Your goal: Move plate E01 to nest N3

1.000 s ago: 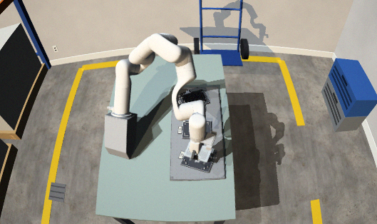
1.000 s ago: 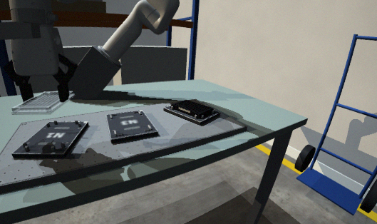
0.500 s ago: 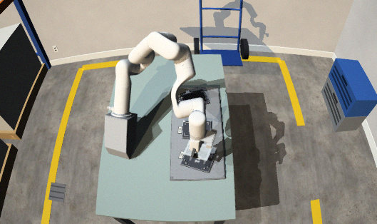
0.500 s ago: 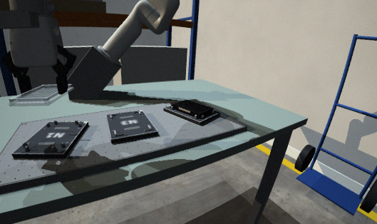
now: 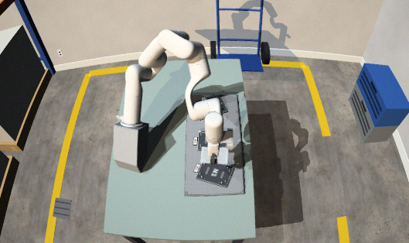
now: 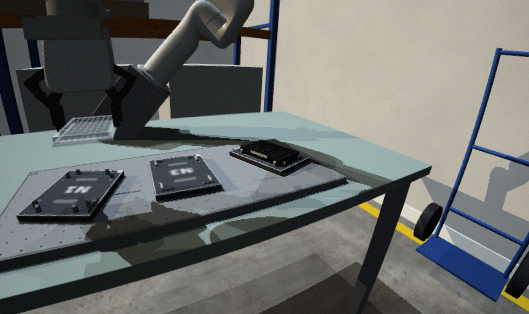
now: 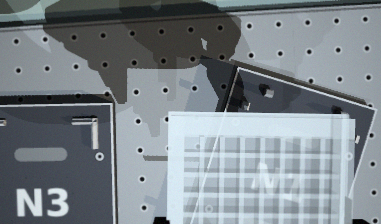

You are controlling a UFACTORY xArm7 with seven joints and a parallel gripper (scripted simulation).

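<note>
The landing nest N3 lies 150 mm to the left of my hand, 130 mm below it and 10 mm behind it. Round my hand: clear well plate E01 (10 mm below); nest N1 (130 mm below, 40 mm to the right); black plate E07 (380 mm to the left, 110 mm below, 40 mm behind).
</note>
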